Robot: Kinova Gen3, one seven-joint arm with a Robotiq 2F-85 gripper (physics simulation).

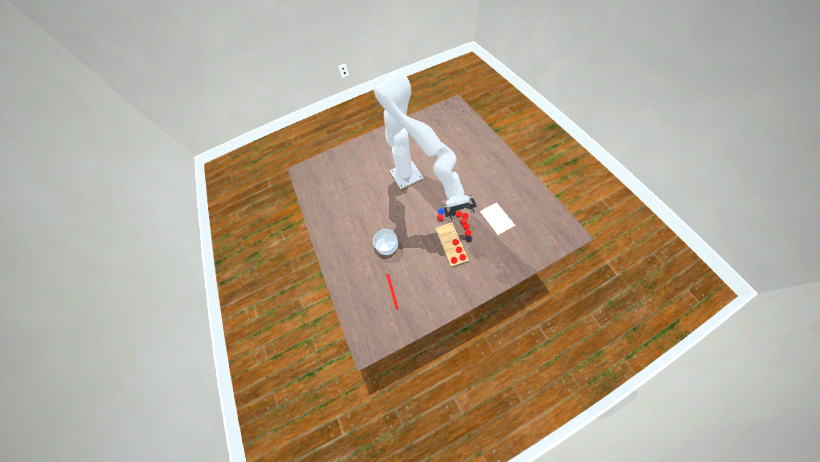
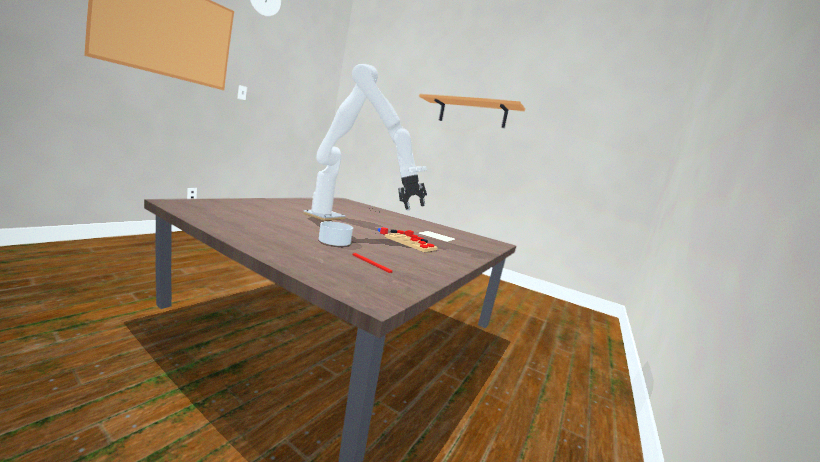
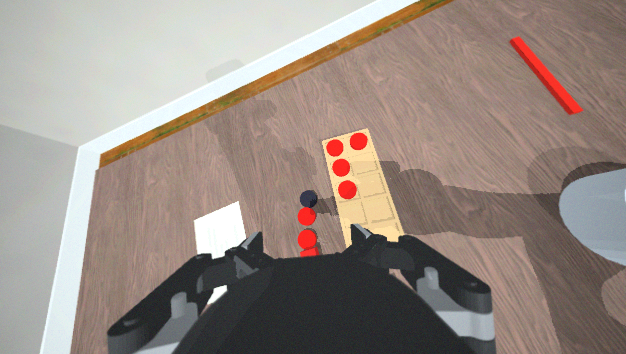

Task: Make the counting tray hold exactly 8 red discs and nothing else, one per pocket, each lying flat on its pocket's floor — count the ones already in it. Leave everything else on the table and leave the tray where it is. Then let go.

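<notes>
The tan counting tray point(image 1: 444, 231) point(image 3: 372, 186) lies on the table with four red discs in its pockets, such as a far-corner disc point(image 1: 454, 259) point(image 3: 358, 141) and the one nearest the bare pockets point(image 1: 455, 242) point(image 3: 347, 189). Beside it runs a line of several loose red discs, one of them point(image 1: 468, 233) point(image 3: 306, 216) next to a dark disc point(image 1: 468, 238) point(image 3: 308, 199). A blue disc point(image 1: 441, 211) and another red disc point(image 1: 440, 218) lie off the tray's near-base end. My gripper point(image 1: 462, 212) point(image 2: 415, 206) point(image 3: 307, 237) is open and empty, above the table and loose discs; its body hides part of the line.
A pale bowl point(image 1: 385, 242) point(image 2: 335, 235) point(image 3: 595, 215) stands on the other side of the tray. A red bar point(image 1: 392, 291) point(image 2: 372, 262) point(image 3: 545, 75) lies farther out. A white sheet point(image 1: 497, 218) point(image 2: 437, 235) point(image 3: 220, 225) lies beyond the loose discs.
</notes>
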